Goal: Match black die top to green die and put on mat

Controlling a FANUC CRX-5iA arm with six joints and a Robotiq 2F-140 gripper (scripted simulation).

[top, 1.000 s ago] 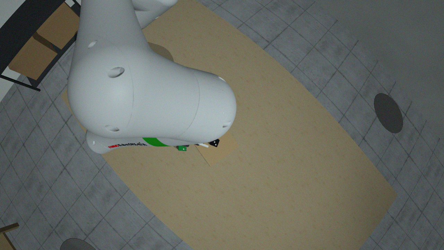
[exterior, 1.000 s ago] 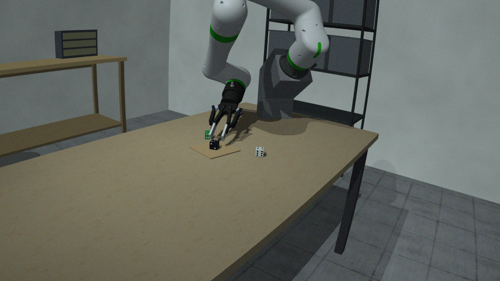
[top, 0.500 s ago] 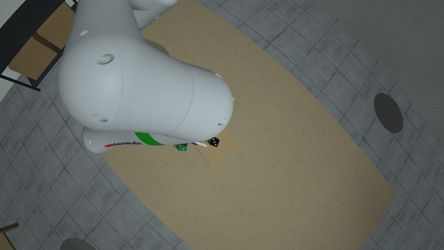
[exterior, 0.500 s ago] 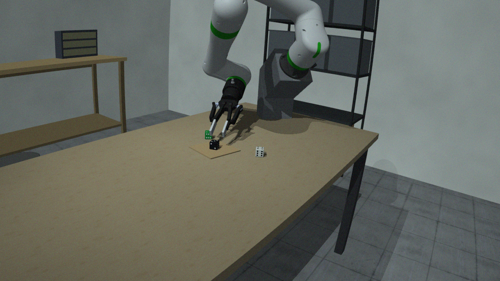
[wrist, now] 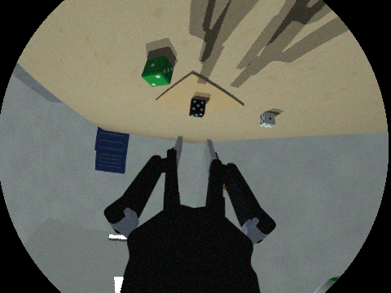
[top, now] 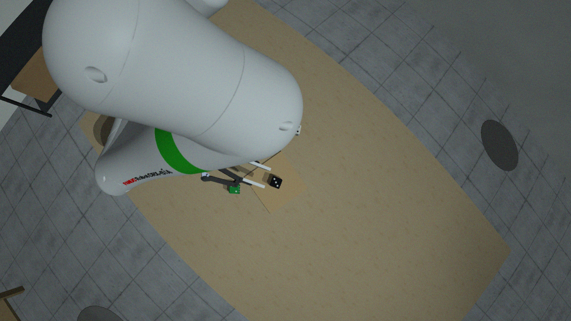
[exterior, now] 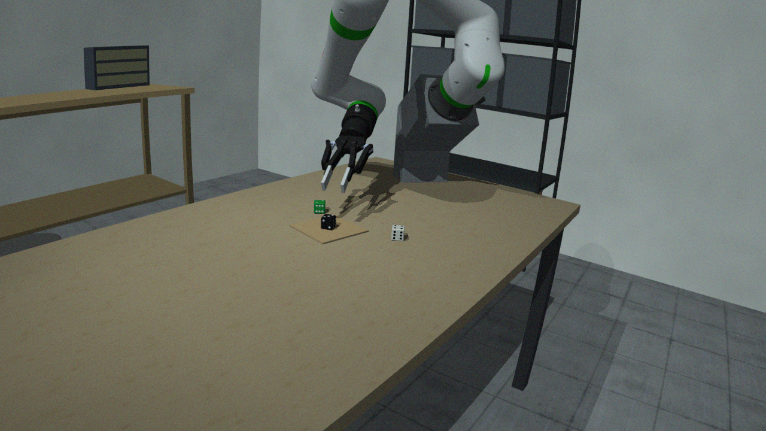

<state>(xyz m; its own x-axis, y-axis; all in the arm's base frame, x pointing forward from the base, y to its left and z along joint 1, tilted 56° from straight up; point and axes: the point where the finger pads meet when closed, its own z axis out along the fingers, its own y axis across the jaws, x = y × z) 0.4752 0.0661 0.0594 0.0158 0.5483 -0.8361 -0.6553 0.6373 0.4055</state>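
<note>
The black die lies 4 cm ahead of my hand, 4 cm to the left of it and 9 cm below it. Also, from my hand: white die: 8 cm behind, 16 cm to the left, 10 cm below; green die: 8 cm to the right, 10 cm below; tan mat: 4 cm ahead, 4 cm to the left, 11 cm below.
</note>
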